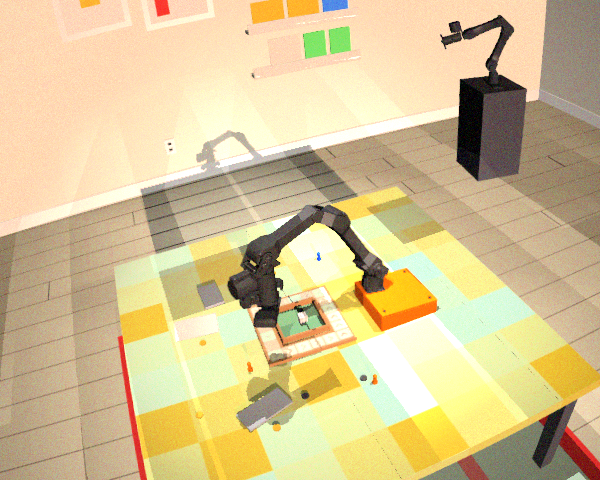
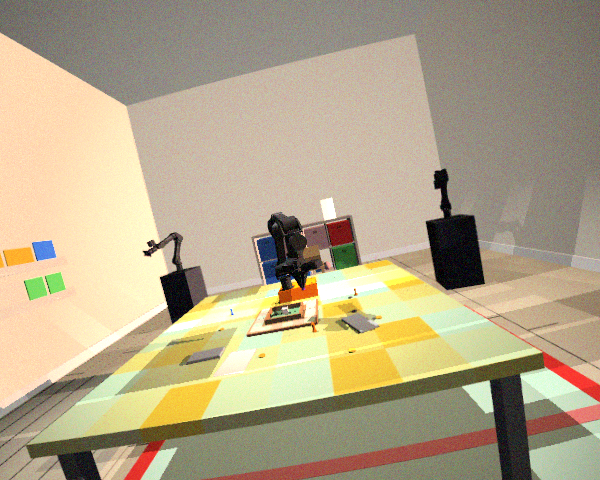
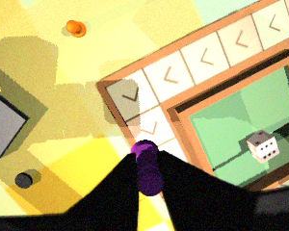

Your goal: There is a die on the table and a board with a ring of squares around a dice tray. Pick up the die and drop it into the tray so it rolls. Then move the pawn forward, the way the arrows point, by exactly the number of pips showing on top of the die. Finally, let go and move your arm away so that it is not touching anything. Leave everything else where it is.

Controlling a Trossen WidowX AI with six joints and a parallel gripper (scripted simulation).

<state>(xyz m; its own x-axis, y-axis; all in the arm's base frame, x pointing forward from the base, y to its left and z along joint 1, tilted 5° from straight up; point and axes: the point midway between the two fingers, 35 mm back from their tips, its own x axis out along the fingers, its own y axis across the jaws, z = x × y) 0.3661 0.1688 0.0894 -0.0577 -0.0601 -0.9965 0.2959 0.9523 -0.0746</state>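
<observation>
Right now the white die is 13 cm to the right of my gripper tip, 12 cm below it and 11 cm behind it. Also, from my gripper tip: purple pawn right at my gripper tip; green dice tray 14 cm below, 12 cm to the right, 9 cm behind; grey card 19 cm to the left, 14 cm below, 8 cm ahead.
</observation>
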